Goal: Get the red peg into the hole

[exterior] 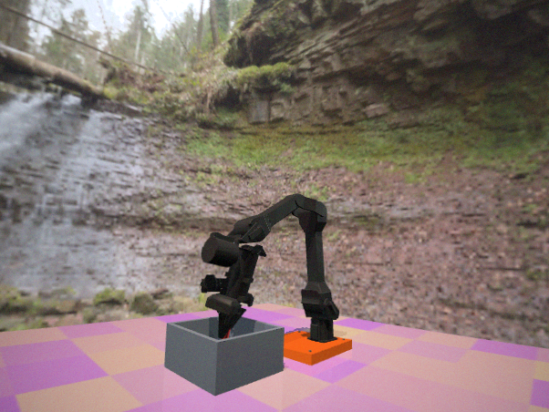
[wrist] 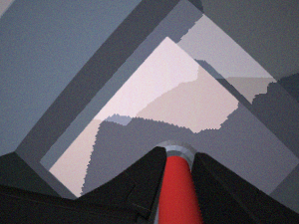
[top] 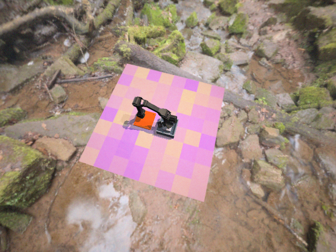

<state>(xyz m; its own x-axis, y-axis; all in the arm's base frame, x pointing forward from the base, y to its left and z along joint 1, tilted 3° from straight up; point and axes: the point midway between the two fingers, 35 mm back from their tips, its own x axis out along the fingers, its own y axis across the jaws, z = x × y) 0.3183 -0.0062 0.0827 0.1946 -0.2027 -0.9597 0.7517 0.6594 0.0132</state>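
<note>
My gripper tip is now 1 cm to the right of the pale plate and 2 cm above it. From my gripper tip the other things lie so: grey box (1 cm to the left, 4 cm below); then red peg (1 cm behind, 1 cm to the left, 3 cm above).
</note>
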